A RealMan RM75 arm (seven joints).
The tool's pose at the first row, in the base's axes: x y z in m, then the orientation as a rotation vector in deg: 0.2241 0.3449 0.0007 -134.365 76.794 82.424
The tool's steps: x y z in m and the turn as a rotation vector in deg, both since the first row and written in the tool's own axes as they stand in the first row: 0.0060 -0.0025 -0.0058 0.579 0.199 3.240; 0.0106 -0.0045 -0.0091 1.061 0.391 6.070; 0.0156 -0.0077 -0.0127 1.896 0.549 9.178; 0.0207 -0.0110 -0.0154 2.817 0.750 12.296; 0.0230 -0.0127 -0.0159 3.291 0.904 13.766; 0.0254 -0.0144 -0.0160 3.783 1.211 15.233; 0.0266 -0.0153 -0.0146 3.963 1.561 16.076
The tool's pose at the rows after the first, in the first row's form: 0.2309 0.3399 -0.0015 -133.078 81.500 82.486; 0.2354 0.3367 -0.0038 -131.888 85.602 82.494; 0.2410 0.3338 -0.0067 -130.224 90.190 82.180; 0.2461 0.3313 -0.0102 -128.429 94.808 81.668; 0.2480 0.3306 -0.0123 -127.578 97.003 81.301; 0.2497 0.3301 -0.0146 126.621 -99.061 -80.600; 0.2496 0.3306 -0.0166 125.854 -99.902 -79.837
